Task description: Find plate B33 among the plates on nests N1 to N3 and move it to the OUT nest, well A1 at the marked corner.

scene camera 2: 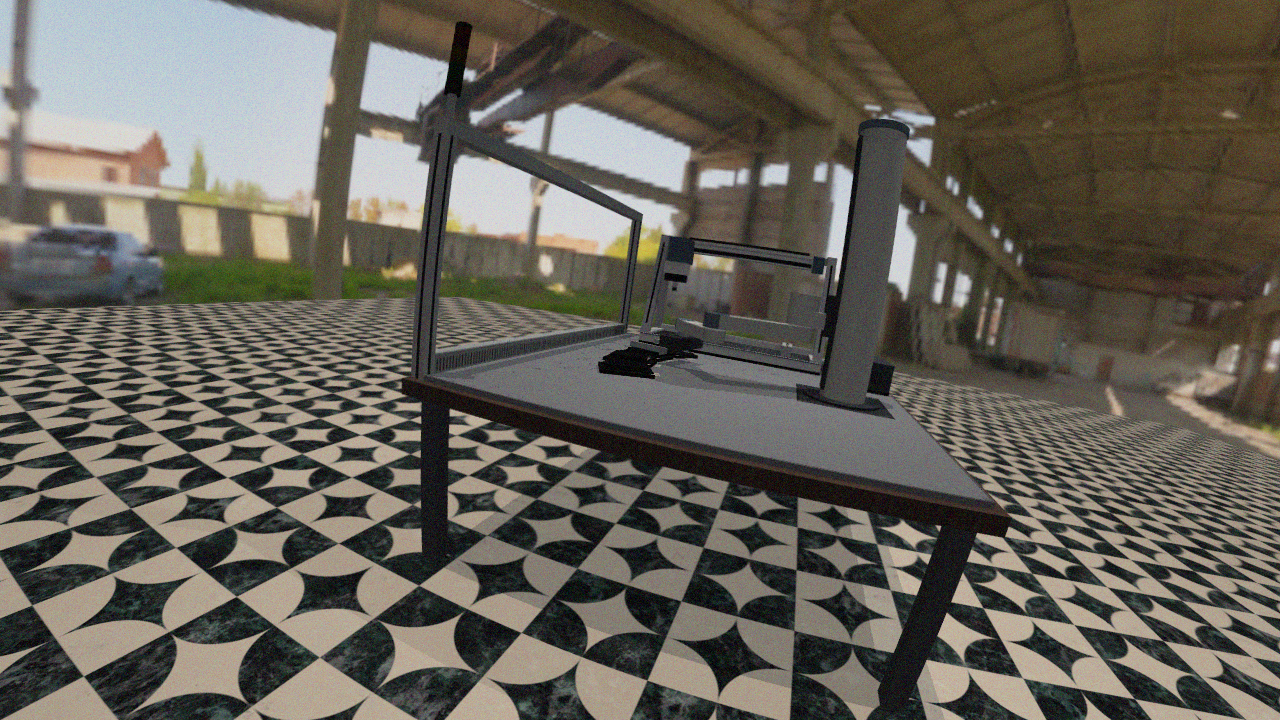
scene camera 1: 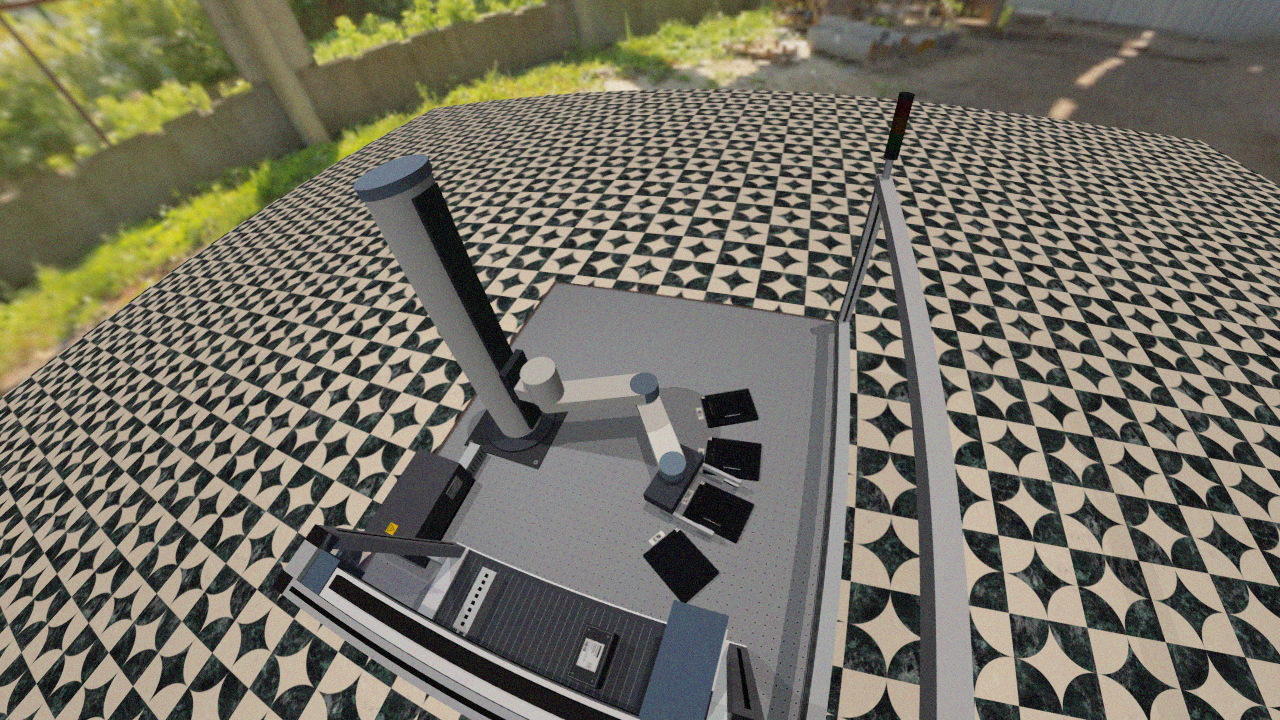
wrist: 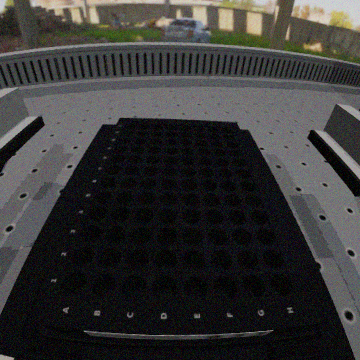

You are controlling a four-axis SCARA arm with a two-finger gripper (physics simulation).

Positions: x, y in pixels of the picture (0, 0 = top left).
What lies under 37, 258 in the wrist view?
An OUT tray.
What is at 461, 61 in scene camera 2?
A signal light.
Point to a frame post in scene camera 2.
445, 137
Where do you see a black plate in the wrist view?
175, 239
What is my gripper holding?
Nothing.
